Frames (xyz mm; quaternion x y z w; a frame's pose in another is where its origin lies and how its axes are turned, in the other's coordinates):
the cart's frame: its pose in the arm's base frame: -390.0 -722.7 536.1 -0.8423 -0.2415 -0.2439 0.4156
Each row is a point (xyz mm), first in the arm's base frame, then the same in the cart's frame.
Working: the arm's base frame: its pose in the cart's frame: 117.7 161.2 960.2 0.8423 0.2415 0.2439 0.4156

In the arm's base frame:
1: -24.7 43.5 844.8
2: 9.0 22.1 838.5
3: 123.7 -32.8 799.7
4: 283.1 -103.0 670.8
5: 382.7 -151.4 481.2
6: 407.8 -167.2 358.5
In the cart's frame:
1: 624.4 -369.2 538.1
2: 642.0 -333.5 531.1
3: 694.7 -211.5 531.1
4: 723.4 -1.5 576.2
5: 673.7 195.7 659.1
6: 614.6 290.9 717.1

